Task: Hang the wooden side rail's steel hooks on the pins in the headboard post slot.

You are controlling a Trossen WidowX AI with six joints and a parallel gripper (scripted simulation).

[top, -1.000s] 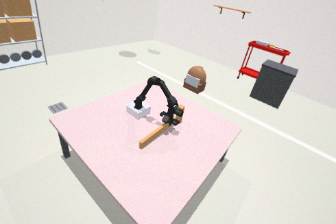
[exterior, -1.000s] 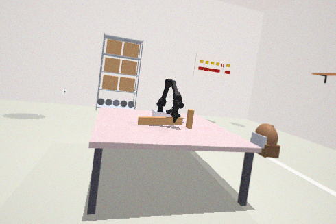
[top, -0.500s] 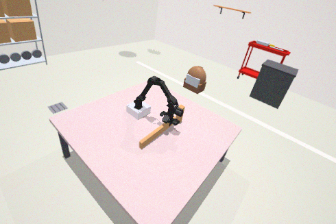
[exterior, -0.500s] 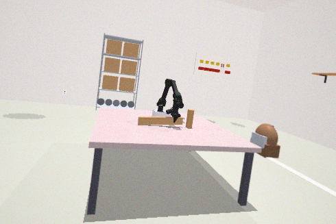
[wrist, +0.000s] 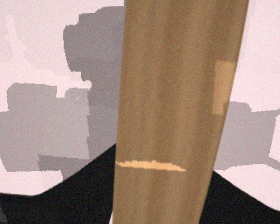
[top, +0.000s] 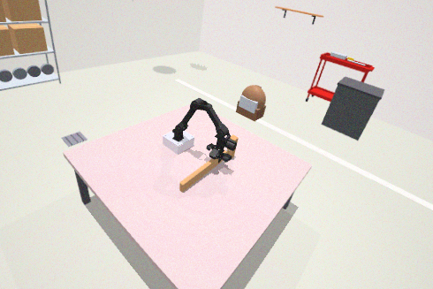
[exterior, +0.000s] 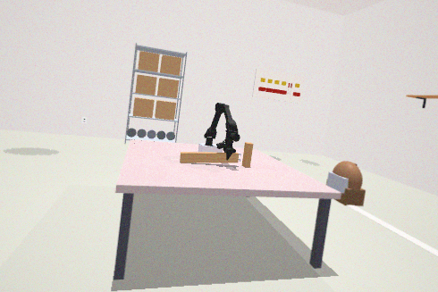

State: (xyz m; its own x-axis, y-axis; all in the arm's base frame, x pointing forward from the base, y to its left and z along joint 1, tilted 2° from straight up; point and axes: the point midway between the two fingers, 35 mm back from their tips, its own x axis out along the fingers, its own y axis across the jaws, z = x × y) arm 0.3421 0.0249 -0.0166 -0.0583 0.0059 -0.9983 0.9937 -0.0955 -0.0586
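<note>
The wooden headboard post is 20 mm ahead of my gripper tip, 160 mm to the left of it and 40 mm above it.
</note>
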